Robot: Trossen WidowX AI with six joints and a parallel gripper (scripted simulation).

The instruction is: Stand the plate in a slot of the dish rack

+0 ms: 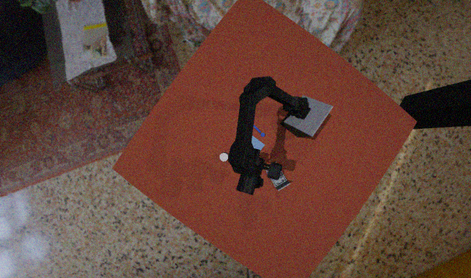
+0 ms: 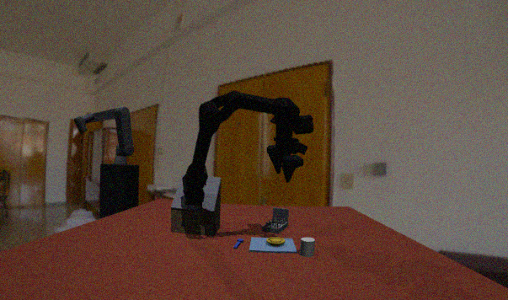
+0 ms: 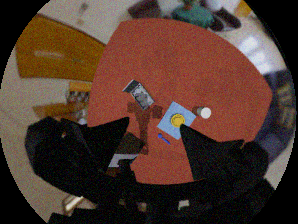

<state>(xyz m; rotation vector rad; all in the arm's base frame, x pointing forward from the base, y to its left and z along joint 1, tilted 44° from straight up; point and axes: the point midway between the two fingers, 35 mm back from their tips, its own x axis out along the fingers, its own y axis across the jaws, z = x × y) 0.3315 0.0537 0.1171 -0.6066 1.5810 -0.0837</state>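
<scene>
Right now the yellow plate is 210 mm below my gripper tip, 70 mm to the right of it and 20 mm behind it. From my gripper tip the other things lie so: light blue mat 230 mm below, 70 mm to the right, 30 mm behind; then white cup 210 mm below, 150 mm to the right, 70 mm ahead; then grey dish rack 210 mm below, 130 mm to the left, 10 mm behind.
</scene>
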